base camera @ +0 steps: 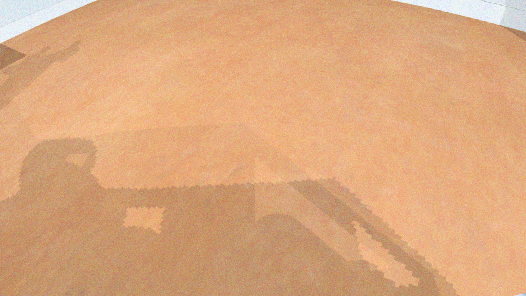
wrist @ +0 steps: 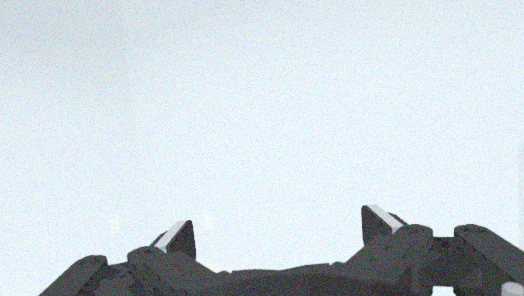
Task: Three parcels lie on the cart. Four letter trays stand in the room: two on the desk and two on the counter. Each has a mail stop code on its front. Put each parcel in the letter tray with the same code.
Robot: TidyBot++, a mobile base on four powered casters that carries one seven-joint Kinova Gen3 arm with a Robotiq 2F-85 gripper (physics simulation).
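Frame: origin at the arm's base, x ahead, y left, z up, level; millimetres.
Seen in the pictures: gripper, fingertip midpoint: (wrist: 277, 231).
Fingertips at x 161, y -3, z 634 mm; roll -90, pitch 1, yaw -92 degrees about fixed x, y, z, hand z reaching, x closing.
A point is followed by its place in that frame.
My gripper (wrist: 277, 231) @[x 161, y -3, z 634 mm] is open in the wrist view, its two fingers wide apart with no object between them. It faces a pale wall (wrist: 280, 110) @[x 1833, y -131, z 726 mm]. The parcels, the cart, the desk, the counter and the letter trays do not show in the base camera view or the wrist view.
The base camera view shows the orange-brown floor (base camera: 300, 100) @[x 620, y -63, z -397 mm] with shadows across its lower part and at the left. Pale walls (base camera: 30, 17) @[x 1787, y 1521, z -329 mm] (base camera: 470, 10) @[x 1281, y -951, z -365 mm] stand at the upper left and upper right. Two faint pale marks are on the wall in the wrist view.
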